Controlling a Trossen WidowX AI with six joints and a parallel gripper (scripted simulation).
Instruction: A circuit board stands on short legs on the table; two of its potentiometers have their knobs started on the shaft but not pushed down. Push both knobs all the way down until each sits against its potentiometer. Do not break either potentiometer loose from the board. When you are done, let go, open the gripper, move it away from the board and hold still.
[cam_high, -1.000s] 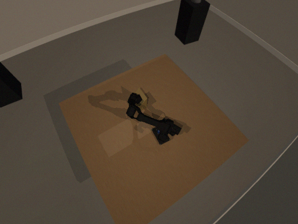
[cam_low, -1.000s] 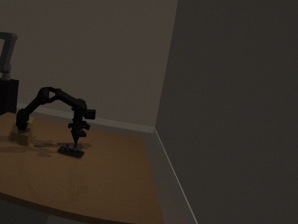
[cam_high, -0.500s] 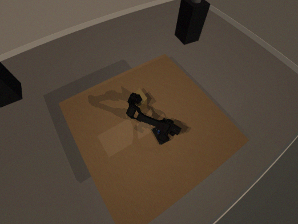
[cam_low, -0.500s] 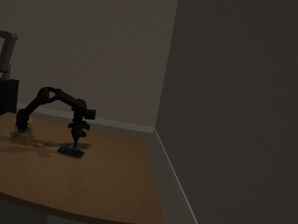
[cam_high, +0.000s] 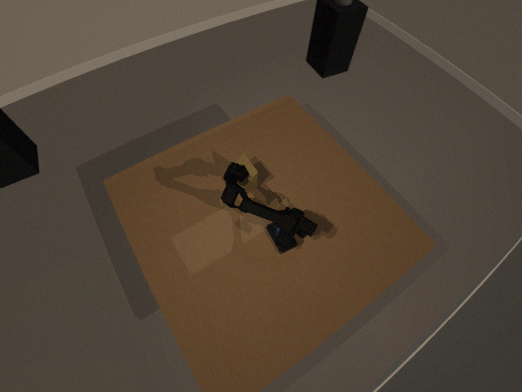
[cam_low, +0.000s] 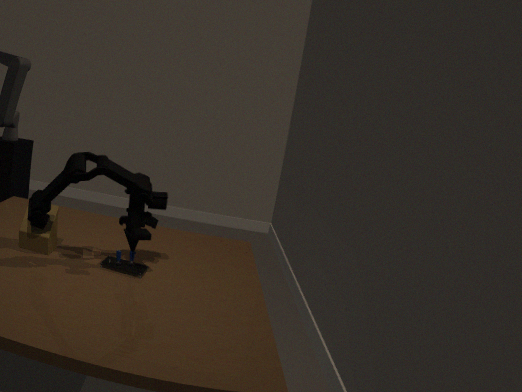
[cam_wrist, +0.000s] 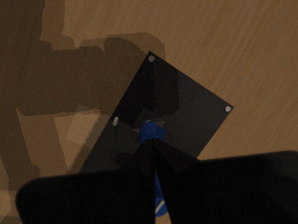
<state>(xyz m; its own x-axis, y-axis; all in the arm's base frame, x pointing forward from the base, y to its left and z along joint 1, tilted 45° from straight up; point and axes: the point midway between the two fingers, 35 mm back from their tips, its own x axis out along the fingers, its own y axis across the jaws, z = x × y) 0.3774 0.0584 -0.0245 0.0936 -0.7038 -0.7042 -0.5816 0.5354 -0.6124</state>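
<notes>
Right now the blue knob is 1 cm below my gripper tip.
</notes>
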